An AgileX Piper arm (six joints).
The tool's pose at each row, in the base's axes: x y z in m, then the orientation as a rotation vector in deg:
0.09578, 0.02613, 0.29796, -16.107, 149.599, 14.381
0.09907, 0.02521, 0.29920, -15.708, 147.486, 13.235
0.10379, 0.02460, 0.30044, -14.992, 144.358, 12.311
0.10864, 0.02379, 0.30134, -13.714, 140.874, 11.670
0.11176, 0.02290, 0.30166, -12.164, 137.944, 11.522
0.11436, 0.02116, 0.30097, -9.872, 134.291, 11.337
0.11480, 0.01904, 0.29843, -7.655, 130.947, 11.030
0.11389, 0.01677, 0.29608, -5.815, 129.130, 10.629
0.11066, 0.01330, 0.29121, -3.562, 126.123, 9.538
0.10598, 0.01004, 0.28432, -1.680, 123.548, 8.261
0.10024, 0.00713, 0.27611, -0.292, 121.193, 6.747
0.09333, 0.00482, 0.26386, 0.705, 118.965, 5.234
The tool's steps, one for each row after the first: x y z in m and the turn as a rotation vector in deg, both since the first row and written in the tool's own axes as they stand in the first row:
-0.00329, -0.00153, 0.00023, 0.938, -2.137, -0.264
-0.00784, -0.00311, 0.00119, 1.814, -5.317, -0.416
-0.01231, -0.00496, 0.00246, 2.614, -8.931, -0.155
-0.01500, -0.00654, 0.00341, 3.099, -12.041, 0.506
-0.01662, -0.00893, 0.00480, 3.780, -15.956, 1.636
-0.01541, -0.01140, 0.00670, 4.540, -19.536, 2.776
-0.01312, -0.01365, 0.00778, 5.269, -21.543, 3.855
-0.00741, -0.01681, 0.00969, 6.665, -24.742, 4.981
0.00050, -0.01967, 0.01272, 8.143, -27.445, 5.868
0.00993, -0.02210, 0.01648, 9.725, -29.854, 6.363
0.02227, -0.02417, 0.02330, 11.242, -32.085, 6.573

